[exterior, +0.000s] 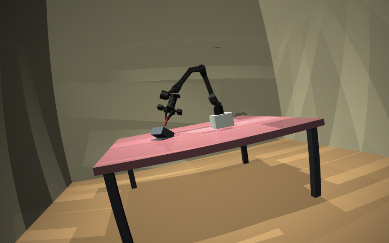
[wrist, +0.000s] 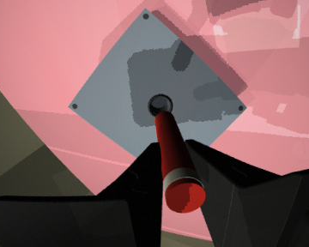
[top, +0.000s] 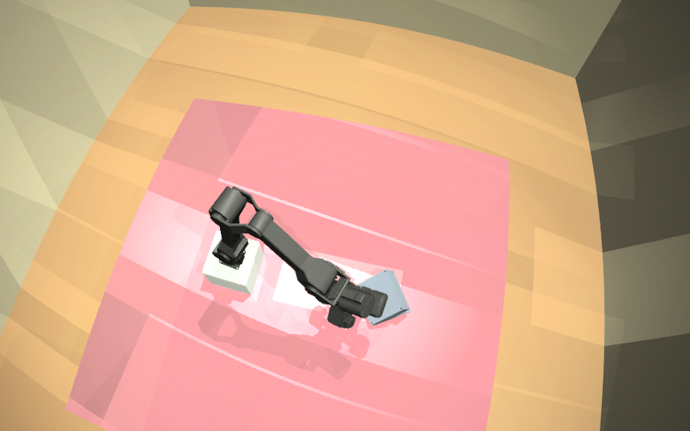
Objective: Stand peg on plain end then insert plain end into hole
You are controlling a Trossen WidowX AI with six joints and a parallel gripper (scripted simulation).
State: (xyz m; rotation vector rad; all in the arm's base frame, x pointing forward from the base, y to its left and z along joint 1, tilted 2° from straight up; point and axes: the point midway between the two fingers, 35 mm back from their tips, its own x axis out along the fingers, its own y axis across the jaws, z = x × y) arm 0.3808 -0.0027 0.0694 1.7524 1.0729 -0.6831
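Now: gripper tip 9 cm above the grey sloped panel, 5 cm short of it and 4 cm to the right of it. From my gripper tip the other things lie so: red peg: 1 cm to the right, 1 cm behind, 1 cm above.
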